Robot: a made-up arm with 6 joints.
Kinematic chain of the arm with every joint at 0, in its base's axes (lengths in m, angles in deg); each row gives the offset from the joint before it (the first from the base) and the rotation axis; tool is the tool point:
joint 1: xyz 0 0 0.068 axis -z
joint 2: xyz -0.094 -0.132 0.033 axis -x
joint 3: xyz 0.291 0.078 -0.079 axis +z
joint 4: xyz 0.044 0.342 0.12 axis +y
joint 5: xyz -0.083 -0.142 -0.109 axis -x
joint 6: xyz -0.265 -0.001 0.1 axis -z
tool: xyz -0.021 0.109 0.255
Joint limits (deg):
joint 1: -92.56..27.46
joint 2: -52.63..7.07
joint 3: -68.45..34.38
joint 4: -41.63..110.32
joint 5: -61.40..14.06
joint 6: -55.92..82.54
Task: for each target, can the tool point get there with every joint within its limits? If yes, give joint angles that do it. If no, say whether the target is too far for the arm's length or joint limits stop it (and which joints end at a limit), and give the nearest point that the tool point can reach.
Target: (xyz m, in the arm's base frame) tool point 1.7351 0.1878 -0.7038
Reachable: no: too far | nearest point 0.8239 0.0892 0.1561 | short by 1.257 m
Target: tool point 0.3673 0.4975 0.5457
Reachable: yes | joints -69.20 -0.10 -56.48 92.78 -2.57 -27.13
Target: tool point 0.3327 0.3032 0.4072
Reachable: yes | joints -82.21 -42.11 13.21 75.28 -47.90 67.44
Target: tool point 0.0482 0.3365 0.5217
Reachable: yes | joints -13.52 -2.45 -33.45 17.58 -1.02 -23.77
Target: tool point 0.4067 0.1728 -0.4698
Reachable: no: joint limits stop it (at a limit: joint 1, joint 3, joint 4, joint 5, joint 6) | nearest point 0.2541 -0.0354 -0.1425 | short by 0.417 m
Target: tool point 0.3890 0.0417 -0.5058
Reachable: no: joint limits stop it (at a limit: joint 1, joint 3, joint 4, joint 5, joint 6) | nearest point 0.2403 -0.0360 -0.1488 | short by 0.394 m
